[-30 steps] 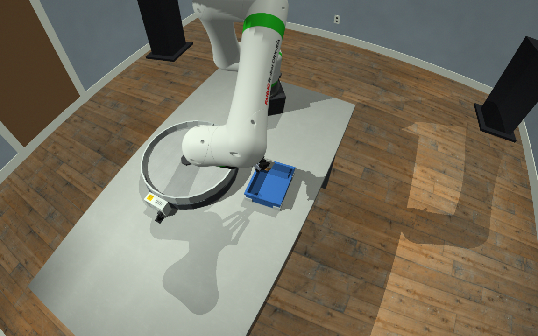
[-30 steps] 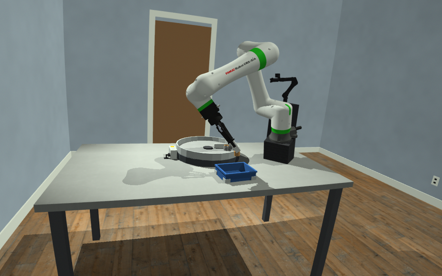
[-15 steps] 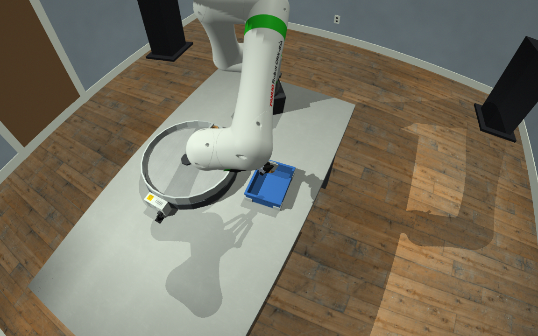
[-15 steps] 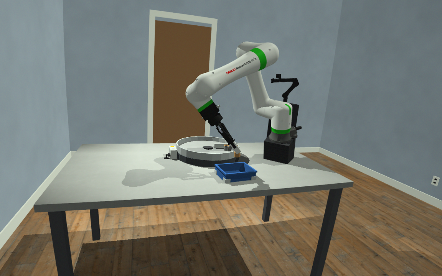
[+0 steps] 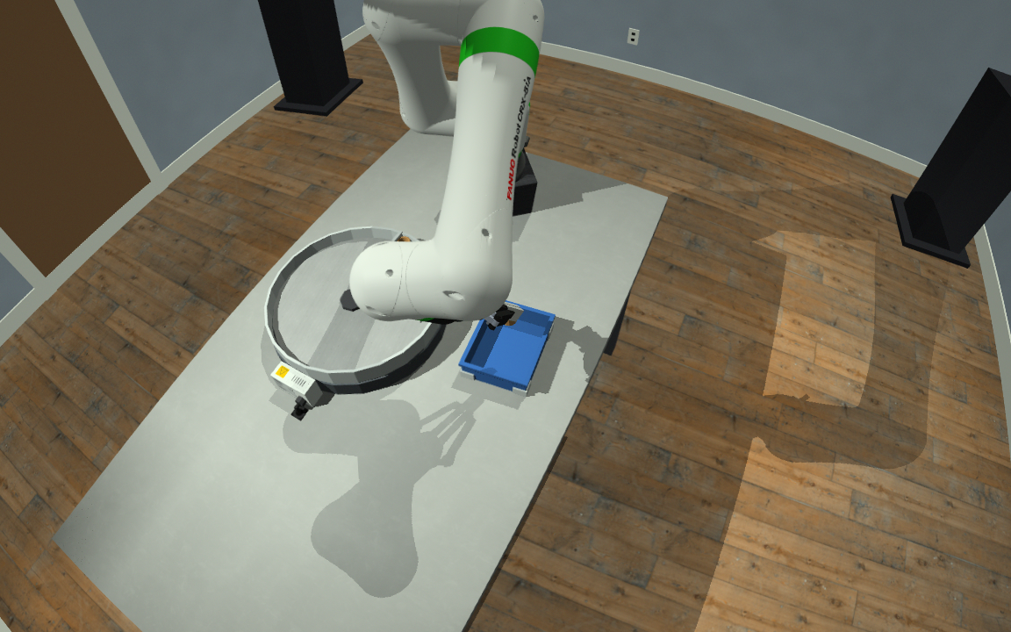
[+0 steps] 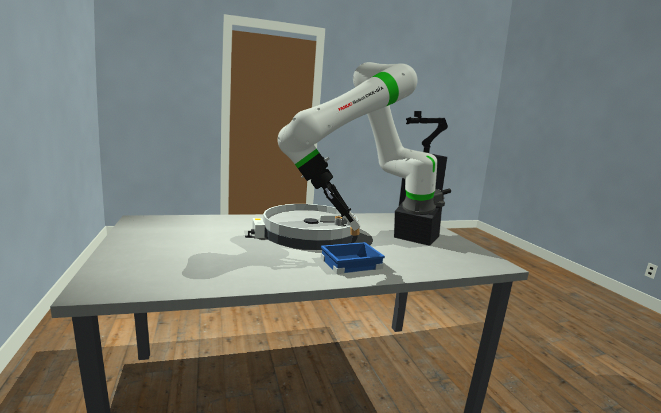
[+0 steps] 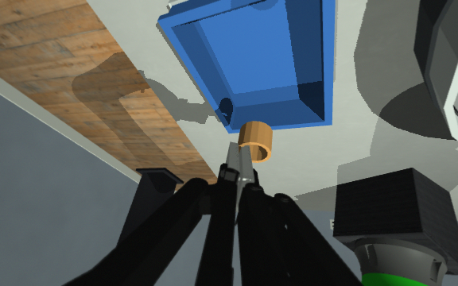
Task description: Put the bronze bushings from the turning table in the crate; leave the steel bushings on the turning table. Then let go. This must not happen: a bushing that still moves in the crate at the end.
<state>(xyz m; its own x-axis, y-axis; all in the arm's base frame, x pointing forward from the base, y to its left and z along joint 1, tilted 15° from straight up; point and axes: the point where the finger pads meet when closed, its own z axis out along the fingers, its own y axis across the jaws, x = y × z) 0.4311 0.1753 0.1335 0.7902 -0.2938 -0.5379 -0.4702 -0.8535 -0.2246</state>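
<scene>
Now: hand 20 mm past the blue crate, 10 mm to the left of it and 140 mm above it. Also, from my hand: round turning table (10 mm ahead, 370 mm to the right, 110 mm below).
</scene>
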